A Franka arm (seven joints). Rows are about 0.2 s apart.
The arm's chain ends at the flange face. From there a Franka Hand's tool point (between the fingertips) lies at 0.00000 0.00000 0.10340 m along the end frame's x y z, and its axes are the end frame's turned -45 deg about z.
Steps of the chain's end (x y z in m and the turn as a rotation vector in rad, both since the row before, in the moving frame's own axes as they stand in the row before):
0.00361, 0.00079, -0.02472, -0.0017, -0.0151, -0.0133
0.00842, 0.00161, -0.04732, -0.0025, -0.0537, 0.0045
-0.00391, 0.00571, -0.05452, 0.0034, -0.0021, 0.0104
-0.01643, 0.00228, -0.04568, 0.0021, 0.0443, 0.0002
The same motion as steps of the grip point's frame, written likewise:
0.00076, 0.00214, -0.02473, 0.0095, -0.0119, -0.0133
0.00072, 0.00334, -0.04747, 0.0362, -0.0397, 0.0045
-0.00671, 0.00087, -0.05452, 0.0039, 0.0009, 0.0104
-0.00984, -0.00692, -0.04578, -0.0298, 0.0328, 0.0002

